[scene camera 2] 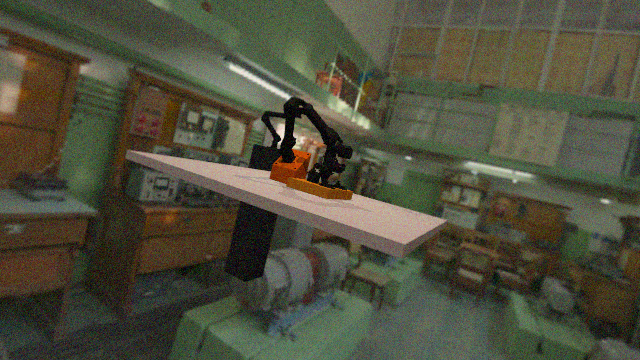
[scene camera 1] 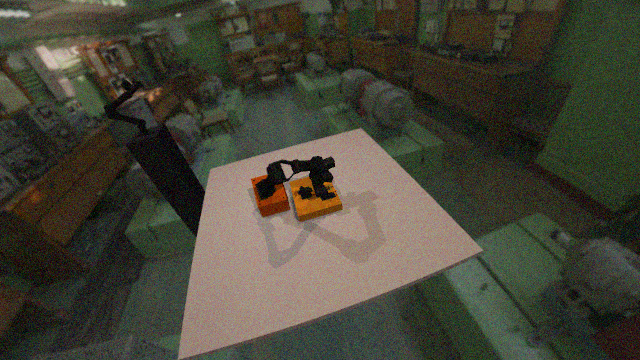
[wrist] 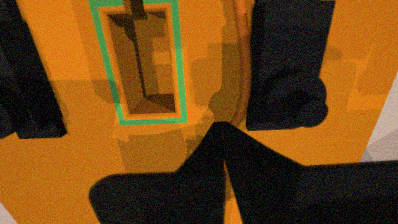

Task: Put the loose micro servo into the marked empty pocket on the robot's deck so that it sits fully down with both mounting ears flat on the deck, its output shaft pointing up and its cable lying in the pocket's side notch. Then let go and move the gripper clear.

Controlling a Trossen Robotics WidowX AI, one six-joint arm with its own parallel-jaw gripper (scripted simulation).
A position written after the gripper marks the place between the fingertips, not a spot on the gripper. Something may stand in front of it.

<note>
In view: the gripper (wrist: 219, 128) and an orange deck (scene camera 1: 313, 207).
The orange deck is seen too in the wrist view (wrist: 50, 173).
</note>
